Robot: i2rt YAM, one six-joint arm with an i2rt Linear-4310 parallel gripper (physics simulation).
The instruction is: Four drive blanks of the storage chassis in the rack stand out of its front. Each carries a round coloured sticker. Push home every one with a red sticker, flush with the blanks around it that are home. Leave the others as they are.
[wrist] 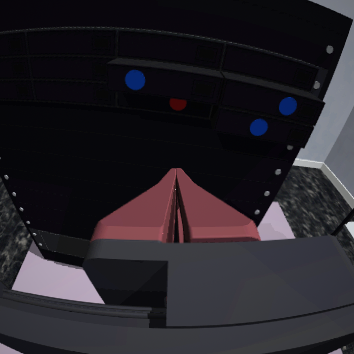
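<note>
The storage chassis (72,45) spans the upper part of the wrist view. A blank with a blue sticker (135,80) stands out in the middle column. Directly below it, the blank with a red sticker (178,104) sits far back from it, apparently level with the blanks to its left; the sticker's top is hidden by the blank above. In the right column, two blanks with blue stickers (288,106) (258,127) stand out, one above the other. My gripper (175,176) is shut and empty, its tips below the red sticker in the view and apart from the blanks.
The rack's right post (272,186) with round studs runs down at the right, and a studded left edge (21,208) shows at the lower left. Dark speckled floor (312,192), a pale pink surface (50,280) and a grey wall (327,120) lie beyond the rack.
</note>
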